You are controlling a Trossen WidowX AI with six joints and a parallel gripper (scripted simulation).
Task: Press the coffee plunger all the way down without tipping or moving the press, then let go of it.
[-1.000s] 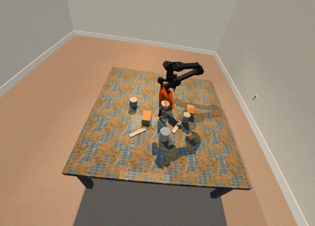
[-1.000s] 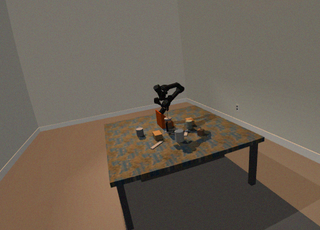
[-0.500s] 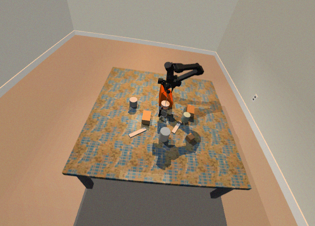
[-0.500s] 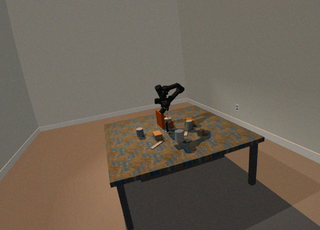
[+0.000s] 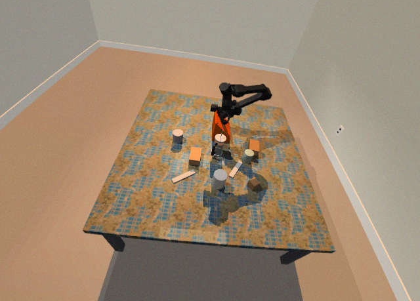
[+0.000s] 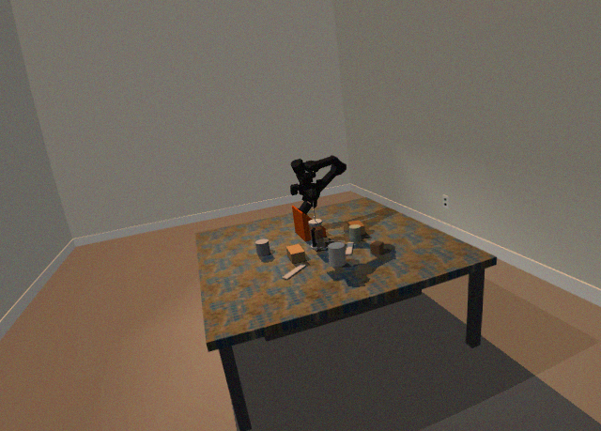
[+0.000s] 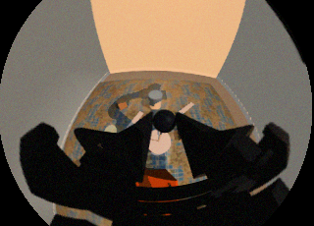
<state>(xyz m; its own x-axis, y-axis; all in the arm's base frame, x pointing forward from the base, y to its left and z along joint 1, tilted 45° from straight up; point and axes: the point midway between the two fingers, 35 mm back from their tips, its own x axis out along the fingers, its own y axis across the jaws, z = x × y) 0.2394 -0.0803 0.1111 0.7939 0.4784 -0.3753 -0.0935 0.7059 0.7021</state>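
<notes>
The coffee press is 1 cm ahead of my gripper tip, 1 cm to the right of it and 14 cm below it.
</notes>
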